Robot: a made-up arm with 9 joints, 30 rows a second.
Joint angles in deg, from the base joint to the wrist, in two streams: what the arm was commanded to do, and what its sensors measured. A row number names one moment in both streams.
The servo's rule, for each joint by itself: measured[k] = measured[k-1] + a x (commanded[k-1-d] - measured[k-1]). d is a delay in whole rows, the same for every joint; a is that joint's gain. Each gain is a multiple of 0.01, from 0.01 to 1. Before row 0 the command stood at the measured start. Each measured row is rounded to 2 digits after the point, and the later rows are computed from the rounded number. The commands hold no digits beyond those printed.
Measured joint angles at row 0: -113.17 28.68 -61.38 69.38 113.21 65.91 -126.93 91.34 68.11
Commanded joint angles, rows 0 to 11: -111.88 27.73 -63.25 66.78 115.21 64.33 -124.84 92.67 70.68; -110.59 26.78 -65.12 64.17 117.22 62.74 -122.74 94.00 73.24; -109.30 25.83 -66.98 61.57 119.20 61.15 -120.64 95.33 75.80; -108.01 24.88 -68.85 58.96 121.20 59.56 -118.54 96.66 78.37; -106.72 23.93 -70.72 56.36 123.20 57.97 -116.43 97.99 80.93; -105.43 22.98 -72.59 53.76 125.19 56.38 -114.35 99.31 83.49; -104.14 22.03 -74.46 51.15 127.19 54.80 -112.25 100.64 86.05; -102.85 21.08 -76.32 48.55 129.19 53.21 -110.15 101.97 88.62; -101.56 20.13 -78.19 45.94 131.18 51.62 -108.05 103.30 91.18; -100.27 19.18 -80.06 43.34 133.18 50.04 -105.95 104.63 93.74; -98.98 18.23 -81.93 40.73 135.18 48.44 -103.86 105.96 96.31; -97.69 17.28 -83.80 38.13 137.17 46.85 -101.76 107.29 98.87
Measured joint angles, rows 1 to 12: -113.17 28.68 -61.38 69.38 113.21 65.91 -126.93 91.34 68.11; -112.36 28.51 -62.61 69.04 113.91 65.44 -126.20 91.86 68.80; -111.24 28.20 -64.27 68.41 115.07 64.63 -124.99 92.69 70.00; -110.02 27.77 -66.06 67.52 116.52 63.59 -123.47 93.72 71.57; -108.75 27.25 -67.90 66.41 118.16 62.38 -121.74 94.87 73.41; -107.47 26.65 -69.76 65.10 119.92 61.06 -119.88 96.09 75.44; -106.18 25.99 -71.63 63.63 121.76 59.66 -117.94 97.35 77.61; -104.89 25.28 -73.50 62.01 123.66 58.20 -115.95 98.63 79.89; -103.60 24.52 -75.36 60.26 125.60 56.70 -113.92 99.93 82.25; -102.31 23.73 -77.23 58.40 127.55 55.18 -111.87 101.24 84.66; -101.02 22.91 -79.10 56.44 129.52 53.64 -109.80 102.56 87.11; -99.73 22.07 -80.97 54.40 131.50 52.08 -107.72 103.89 89.59
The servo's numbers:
d 1
a 0.63 0.18 0.66 0.13 0.35 0.30 0.35 0.39 0.27

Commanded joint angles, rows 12 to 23: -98.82 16.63 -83.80 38.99 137.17 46.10 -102.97 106.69 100.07; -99.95 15.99 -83.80 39.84 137.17 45.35 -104.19 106.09 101.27; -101.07 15.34 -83.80 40.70 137.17 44.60 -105.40 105.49 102.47; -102.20 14.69 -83.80 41.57 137.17 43.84 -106.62 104.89 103.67; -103.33 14.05 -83.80 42.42 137.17 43.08 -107.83 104.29 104.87; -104.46 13.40 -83.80 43.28 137.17 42.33 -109.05 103.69 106.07; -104.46 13.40 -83.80 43.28 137.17 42.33 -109.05 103.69 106.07; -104.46 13.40 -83.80 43.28 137.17 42.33 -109.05 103.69 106.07; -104.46 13.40 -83.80 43.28 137.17 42.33 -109.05 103.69 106.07; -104.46 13.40 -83.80 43.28 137.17 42.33 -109.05 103.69 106.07; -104.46 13.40 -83.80 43.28 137.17 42.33 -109.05 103.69 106.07; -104.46 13.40 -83.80 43.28 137.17 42.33 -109.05 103.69 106.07
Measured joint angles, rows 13 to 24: -98.44 21.21 -82.84 52.28 133.48 50.51 -105.63 105.22 92.10; -98.68 20.39 -83.47 50.55 134.77 49.19 -104.70 105.79 94.25; -99.48 19.60 -83.69 49.16 135.61 48.04 -104.52 105.91 96.15; -100.48 18.83 -83.76 48.06 136.16 47.01 -104.83 105.75 97.86; -101.56 18.08 -83.79 47.22 136.51 46.06 -105.46 105.41 99.43; -102.68 17.35 -83.80 46.60 136.74 45.17 -106.29 104.97 100.90; -103.80 16.64 -83.80 46.17 136.89 44.32 -107.26 104.47 102.30; -104.22 16.06 -83.80 45.79 136.99 43.72 -107.89 104.17 103.32; -104.37 15.58 -83.80 45.46 137.05 43.30 -108.30 103.98 104.06; -104.43 15.19 -83.80 45.18 137.09 43.01 -108.56 103.87 104.60; -104.45 14.87 -83.80 44.93 137.12 42.81 -108.73 103.80 105.00; -104.46 14.61 -83.80 44.72 137.14 42.67 -108.84 103.76 105.29
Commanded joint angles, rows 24 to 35: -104.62 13.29 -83.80 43.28 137.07 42.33 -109.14 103.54 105.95; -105.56 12.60 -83.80 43.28 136.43 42.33 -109.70 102.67 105.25; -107.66 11.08 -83.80 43.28 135.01 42.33 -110.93 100.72 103.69; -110.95 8.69 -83.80 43.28 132.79 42.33 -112.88 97.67 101.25; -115.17 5.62 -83.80 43.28 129.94 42.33 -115.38 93.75 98.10; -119.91 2.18 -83.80 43.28 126.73 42.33 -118.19 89.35 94.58; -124.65 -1.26 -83.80 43.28 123.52 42.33 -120.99 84.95 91.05; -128.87 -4.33 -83.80 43.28 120.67 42.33 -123.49 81.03 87.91; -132.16 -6.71 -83.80 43.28 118.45 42.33 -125.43 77.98 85.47; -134.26 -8.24 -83.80 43.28 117.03 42.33 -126.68 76.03 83.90; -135.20 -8.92 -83.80 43.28 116.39 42.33 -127.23 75.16 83.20; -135.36 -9.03 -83.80 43.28 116.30 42.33 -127.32 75.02 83.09
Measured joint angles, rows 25 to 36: -104.46 14.39 -83.80 44.53 137.15 42.57 -108.91 103.73 105.50; -104.56 14.19 -83.80 44.37 137.12 42.50 -108.99 103.66 105.62; -105.19 13.90 -83.80 44.23 136.88 42.45 -109.24 103.27 105.52; -106.75 13.39 -83.80 44.11 136.23 42.41 -109.83 102.28 105.03; -109.40 12.54 -83.80 44.00 135.03 42.39 -110.90 100.48 104.01; -113.04 11.29 -83.80 43.91 133.25 42.37 -112.47 97.86 102.41; -117.37 9.65 -83.80 43.83 130.97 42.36 -114.47 94.54 100.30; -121.96 7.69 -83.80 43.76 128.36 42.35 -116.75 90.80 97.80; -126.31 5.53 -83.80 43.70 125.67 42.34 -119.11 86.99 95.13; -130.00 3.33 -83.80 43.65 123.14 42.34 -121.32 83.48 92.52; -132.68 1.25 -83.80 43.60 121.00 42.34 -123.20 80.57 90.19; -134.27 -0.58 -83.80 43.56 119.39 42.34 -124.61 78.46 88.30
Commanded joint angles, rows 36 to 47: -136.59 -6.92 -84.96 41.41 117.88 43.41 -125.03 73.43 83.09; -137.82 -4.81 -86.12 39.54 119.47 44.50 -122.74 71.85 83.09; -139.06 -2.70 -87.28 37.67 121.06 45.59 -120.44 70.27 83.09; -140.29 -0.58 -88.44 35.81 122.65 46.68 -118.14 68.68 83.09; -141.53 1.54 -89.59 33.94 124.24 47.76 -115.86 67.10 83.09; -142.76 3.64 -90.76 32.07 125.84 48.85 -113.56 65.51 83.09; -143.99 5.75 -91.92 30.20 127.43 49.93 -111.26 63.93 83.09; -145.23 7.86 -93.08 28.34 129.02 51.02 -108.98 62.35 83.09; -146.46 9.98 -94.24 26.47 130.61 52.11 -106.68 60.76 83.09; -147.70 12.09 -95.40 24.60 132.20 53.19 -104.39 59.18 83.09; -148.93 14.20 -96.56 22.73 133.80 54.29 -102.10 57.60 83.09; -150.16 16.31 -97.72 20.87 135.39 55.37 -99.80 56.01 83.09
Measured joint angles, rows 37 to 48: -134.96 -2.10 -83.80 43.52 118.31 42.34 -125.56 77.12 86.89; -135.99 -2.97 -84.57 43.25 118.16 42.66 -125.37 75.68 85.86; -137.14 -3.30 -85.59 42.77 118.62 43.21 -124.45 74.19 85.11; -138.35 -3.19 -86.71 42.11 119.47 43.92 -123.05 72.66 84.56; -139.57 -2.72 -87.85 41.29 120.58 44.75 -121.33 71.11 84.16; -140.80 -1.95 -89.00 40.33 121.86 45.65 -119.42 69.55 83.87; -142.03 -0.94 -90.16 39.26 123.25 46.61 -117.37 67.97 83.66; -143.26 0.26 -91.32 38.08 124.71 47.61 -115.23 66.39 83.51; -144.50 1.63 -92.48 36.81 126.22 48.63 -113.04 64.81 83.40; -145.73 3.13 -93.64 35.47 127.76 49.67 -110.81 63.23 83.32; -146.97 4.74 -94.80 34.06 129.31 50.73 -108.56 61.65 83.26; -148.20 6.44 -95.96 32.59 130.88 51.80 -106.30 60.07 83.21
